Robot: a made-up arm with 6 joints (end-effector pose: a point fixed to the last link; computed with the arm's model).
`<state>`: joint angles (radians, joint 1 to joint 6).
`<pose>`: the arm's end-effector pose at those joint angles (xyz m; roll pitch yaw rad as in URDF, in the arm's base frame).
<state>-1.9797 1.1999 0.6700 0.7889 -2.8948 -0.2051</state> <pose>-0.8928 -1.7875 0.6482 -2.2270 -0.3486 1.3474</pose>
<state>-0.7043 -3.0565 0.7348 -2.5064 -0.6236 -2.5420</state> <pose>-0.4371 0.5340 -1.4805 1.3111 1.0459 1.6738</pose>
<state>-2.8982 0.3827 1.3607 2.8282 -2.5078 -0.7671</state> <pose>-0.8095 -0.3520 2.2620 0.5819 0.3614 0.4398</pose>
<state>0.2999 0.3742 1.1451 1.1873 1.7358 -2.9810</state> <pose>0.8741 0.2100 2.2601 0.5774 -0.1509 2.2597</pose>
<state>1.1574 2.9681 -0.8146 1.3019 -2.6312 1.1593</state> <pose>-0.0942 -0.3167 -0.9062 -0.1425 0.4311 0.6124</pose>
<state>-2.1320 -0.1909 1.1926 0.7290 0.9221 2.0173</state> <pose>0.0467 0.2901 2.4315 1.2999 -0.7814 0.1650</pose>
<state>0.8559 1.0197 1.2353 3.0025 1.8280 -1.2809</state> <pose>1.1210 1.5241 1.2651 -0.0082 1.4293 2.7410</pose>
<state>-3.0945 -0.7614 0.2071 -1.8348 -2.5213 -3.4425</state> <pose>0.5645 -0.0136 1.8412 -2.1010 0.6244 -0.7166</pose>
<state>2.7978 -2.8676 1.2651 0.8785 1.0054 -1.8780</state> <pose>0.6442 -0.1262 -1.7117 2.5602 0.8382 -2.1523</pose>
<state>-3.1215 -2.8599 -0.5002 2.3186 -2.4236 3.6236</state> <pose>0.9416 -0.0858 -0.7643 -2.2430 1.0124 2.0174</pose>
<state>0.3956 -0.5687 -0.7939 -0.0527 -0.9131 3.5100</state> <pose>-0.1304 -0.2211 1.4443 2.8953 1.1358 0.4947</pose>
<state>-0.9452 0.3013 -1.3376 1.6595 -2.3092 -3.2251</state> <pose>0.3374 -0.4438 1.1288 -0.0076 -0.7303 -2.3662</pose>
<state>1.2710 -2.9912 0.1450 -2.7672 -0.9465 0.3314</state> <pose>-0.3873 -0.7676 -1.1054 -0.9195 0.8511 -2.3375</pose>
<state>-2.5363 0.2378 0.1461 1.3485 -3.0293 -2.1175</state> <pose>-0.8319 -0.5344 1.8783 0.3157 -0.0664 0.7151</pose>
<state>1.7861 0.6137 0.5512 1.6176 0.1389 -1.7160</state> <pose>-0.3270 1.4616 1.6681 0.1075 0.0684 1.9252</pose>
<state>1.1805 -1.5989 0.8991 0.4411 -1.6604 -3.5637</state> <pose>-0.6481 -1.9413 0.6017 -2.2434 -0.7299 0.5733</pose>
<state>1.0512 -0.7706 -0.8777 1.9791 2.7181 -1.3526</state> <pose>-0.2588 -0.3293 1.4769 0.1984 0.0648 -2.4780</pose>
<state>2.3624 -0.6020 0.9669 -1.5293 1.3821 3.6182</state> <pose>0.5006 -0.4854 2.1857 -0.4785 -0.1888 0.7505</pose>
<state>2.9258 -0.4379 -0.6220 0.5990 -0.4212 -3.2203</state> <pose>0.0373 0.1220 1.6575 2.5263 0.5225 2.6565</pose>
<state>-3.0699 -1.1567 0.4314 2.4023 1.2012 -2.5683</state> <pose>1.4967 -0.0066 1.5492 -0.5859 -0.3824 -2.3260</pose>
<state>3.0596 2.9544 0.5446 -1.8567 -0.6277 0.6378</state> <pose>0.2772 -0.0664 -1.4618 -2.5109 0.7262 -0.9355</pose>
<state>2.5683 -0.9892 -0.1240 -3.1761 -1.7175 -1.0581</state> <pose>0.6373 -0.5947 1.6271 1.0317 -0.5584 -0.5330</pose>
